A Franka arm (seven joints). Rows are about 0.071 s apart.
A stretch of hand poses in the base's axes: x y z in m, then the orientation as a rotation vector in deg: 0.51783, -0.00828, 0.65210, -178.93, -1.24, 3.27; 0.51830, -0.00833, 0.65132, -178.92, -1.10, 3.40; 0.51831, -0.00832, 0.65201, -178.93, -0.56, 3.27; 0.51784, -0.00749, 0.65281, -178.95, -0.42, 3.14; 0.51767, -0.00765, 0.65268, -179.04, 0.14, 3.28; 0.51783, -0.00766, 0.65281, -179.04, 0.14, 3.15; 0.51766, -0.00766, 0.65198, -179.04, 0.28, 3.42; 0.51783, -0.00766, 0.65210, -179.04, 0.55, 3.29; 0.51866, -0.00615, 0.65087, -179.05, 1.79, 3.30; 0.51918, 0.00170, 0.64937, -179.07, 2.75, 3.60; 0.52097, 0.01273, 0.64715, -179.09, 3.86, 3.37
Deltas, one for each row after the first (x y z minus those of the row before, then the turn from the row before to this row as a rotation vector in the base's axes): 0.00047, -0.00005, -0.00078, 0.01, 0.08, -0.09; 0.00001, 0.00001, 0.00069, -0.01, -0.08, -0.35; -0.00047, 0.00083, 0.00080, -0.02, -0.08, -0.09; -0.00017, -0.00016, -0.00013, -0.10, 0.09, -0.36; 0.00016, -0.00001, 0.00013, 0.00, -0.08, 0.00; -0.00017, 0.00000, -0.00083, -0.01, 0.17, -0.09; 0.00017, 0.00000, 0.00012, 0.00, -0.08, -0.17; 0.00083, 0.00151, -0.00123, -0.03, 0.01, -0.79; 0.00052, 0.00785, -0.00150, -0.05, 0.20, -0.61; 0.00179, 0.01103, -0.00222, -0.05, -0.14, -0.71
